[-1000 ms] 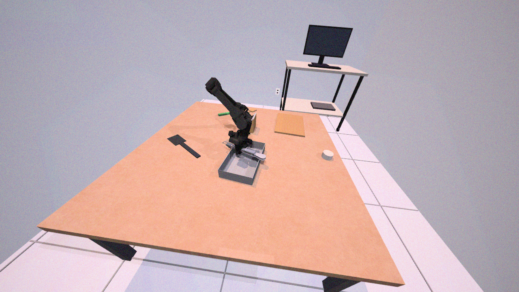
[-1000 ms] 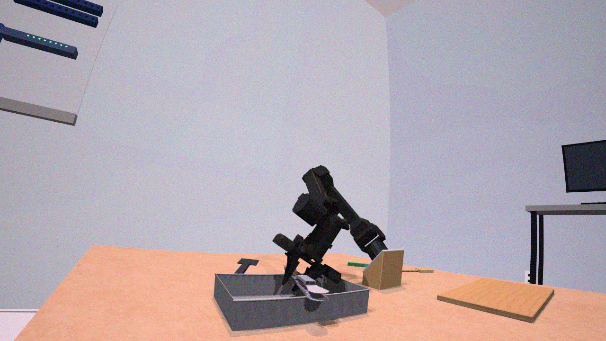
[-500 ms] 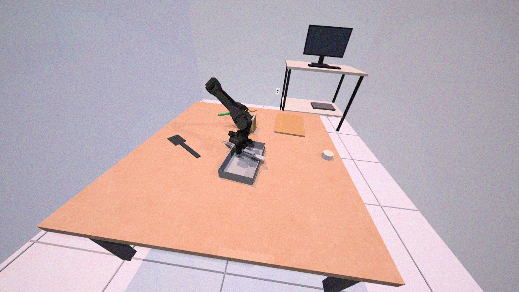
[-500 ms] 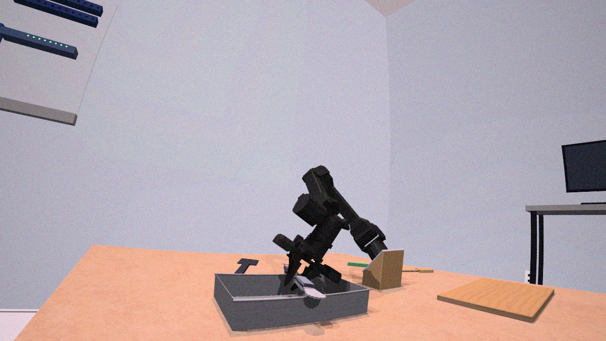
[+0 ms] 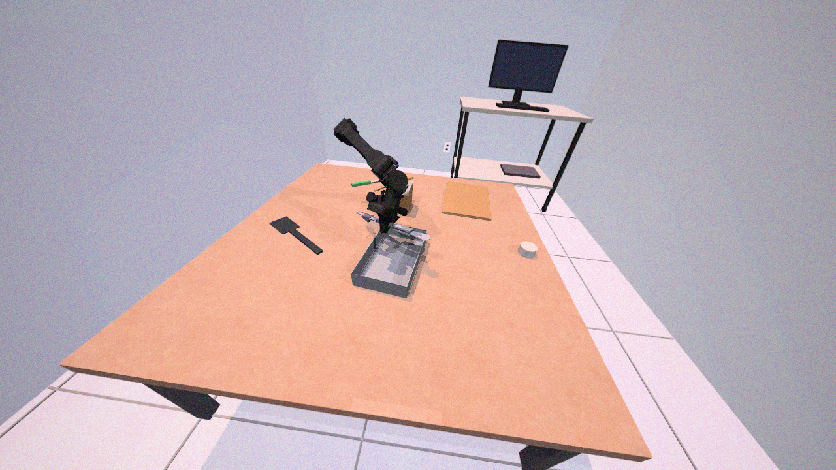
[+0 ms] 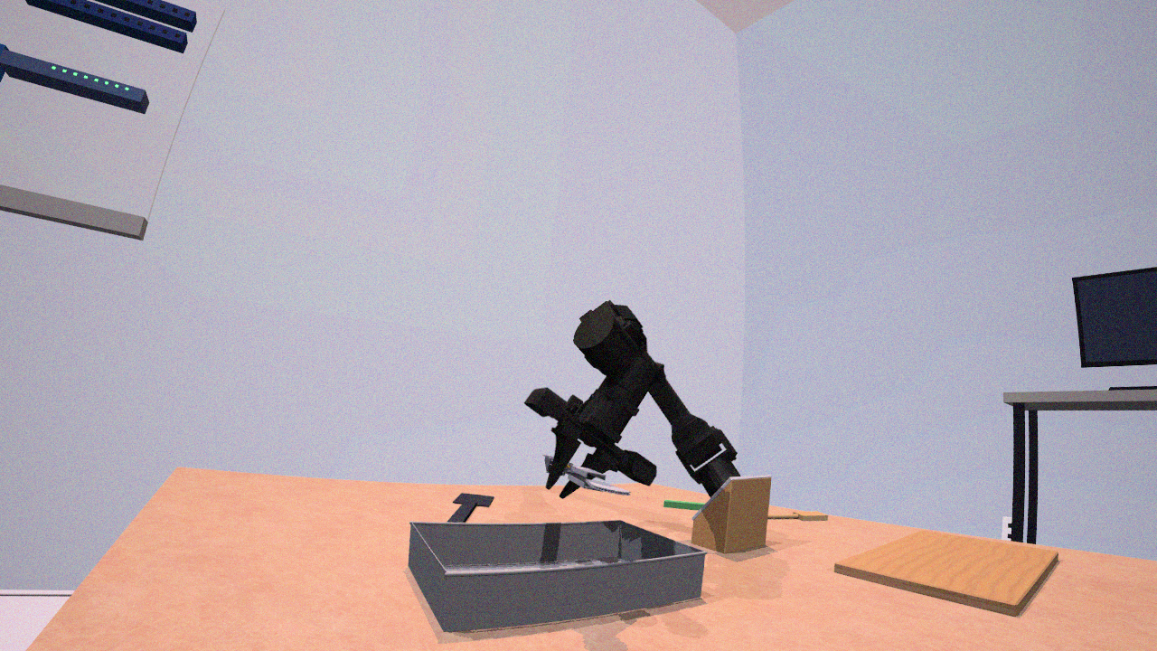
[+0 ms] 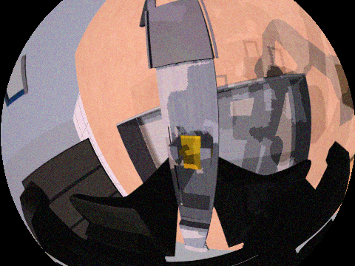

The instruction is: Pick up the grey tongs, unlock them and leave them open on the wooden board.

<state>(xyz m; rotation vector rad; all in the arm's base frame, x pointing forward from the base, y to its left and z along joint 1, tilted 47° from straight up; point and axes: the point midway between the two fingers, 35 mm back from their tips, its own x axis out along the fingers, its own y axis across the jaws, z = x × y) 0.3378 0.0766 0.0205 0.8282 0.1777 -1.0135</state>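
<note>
The roasting tin is 2 cm ahead of my gripper tip, 5 cm to the left of it and 8 cm below it. Round my gripper tip: small white cylinder: 19 cm behind, 55 cm to the left, 9 cm below; then yellow lock mark: 2 cm behind, 2 cm to the right, 3 cm above; then black spatula: 2 cm behind, 39 cm to the right, 10 cm below.
</note>
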